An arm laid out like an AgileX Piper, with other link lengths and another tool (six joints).
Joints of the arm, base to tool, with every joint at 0 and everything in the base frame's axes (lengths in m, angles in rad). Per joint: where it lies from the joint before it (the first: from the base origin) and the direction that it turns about. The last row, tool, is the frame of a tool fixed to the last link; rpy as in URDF.
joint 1: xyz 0 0 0.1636 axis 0 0 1
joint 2: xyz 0 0 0 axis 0 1 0
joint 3: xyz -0.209 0 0.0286 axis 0 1 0
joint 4: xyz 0.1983 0 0.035 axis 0.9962 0 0.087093
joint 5: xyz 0 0 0 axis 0 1 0
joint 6: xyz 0.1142 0 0.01 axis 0.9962 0 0.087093
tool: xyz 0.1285 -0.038 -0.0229 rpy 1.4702 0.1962 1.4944
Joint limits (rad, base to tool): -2.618..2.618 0..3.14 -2.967..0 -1.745..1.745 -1.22..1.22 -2.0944..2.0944
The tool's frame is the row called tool.
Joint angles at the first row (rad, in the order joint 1, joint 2, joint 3, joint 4, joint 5, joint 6):
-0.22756 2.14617 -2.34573 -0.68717 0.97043 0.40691
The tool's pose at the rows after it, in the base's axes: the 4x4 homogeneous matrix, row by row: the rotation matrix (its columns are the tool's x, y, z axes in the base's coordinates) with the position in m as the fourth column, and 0 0 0 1 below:
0.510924, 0.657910, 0.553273, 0.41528; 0.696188, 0.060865, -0.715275, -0.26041; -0.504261, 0.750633, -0.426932, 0.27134; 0, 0, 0, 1
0.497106, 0.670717, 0.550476, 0.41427; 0.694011, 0.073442, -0.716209, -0.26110; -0.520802, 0.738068, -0.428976, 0.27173; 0, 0, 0, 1
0.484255, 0.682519, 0.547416, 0.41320; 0.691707, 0.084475, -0.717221, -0.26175; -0.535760, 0.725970, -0.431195, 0.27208; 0, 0, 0, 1
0.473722, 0.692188, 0.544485, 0.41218; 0.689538, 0.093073, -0.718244, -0.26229; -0.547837, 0.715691, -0.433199, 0.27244; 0, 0, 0, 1
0.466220, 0.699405, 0.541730, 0.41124; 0.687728, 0.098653, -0.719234, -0.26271; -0.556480, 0.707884, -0.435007, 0.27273; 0, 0, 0, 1
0.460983, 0.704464, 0.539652, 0.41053; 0.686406, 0.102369, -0.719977, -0.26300; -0.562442, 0.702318, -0.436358, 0.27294; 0, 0, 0, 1
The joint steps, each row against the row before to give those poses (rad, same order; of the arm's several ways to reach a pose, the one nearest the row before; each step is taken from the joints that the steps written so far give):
-0.00001 0.00001 -0.00045 0.00002 0.00547 -0.02007
0.00002 0.00000 -0.00052 -0.00002 0.00520 -0.02166
-0.00001 -0.00001 -0.00075 0.00001 0.00560 -0.01999
0.00001 -0.00002 -0.00116 -0.00001 0.00549 -0.01652
-0.00002 0.00002 -0.00146 0.00001 0.00515 -0.01211
0.00000 -0.00004 -0.00105 -0.00002 0.00385 -0.00843

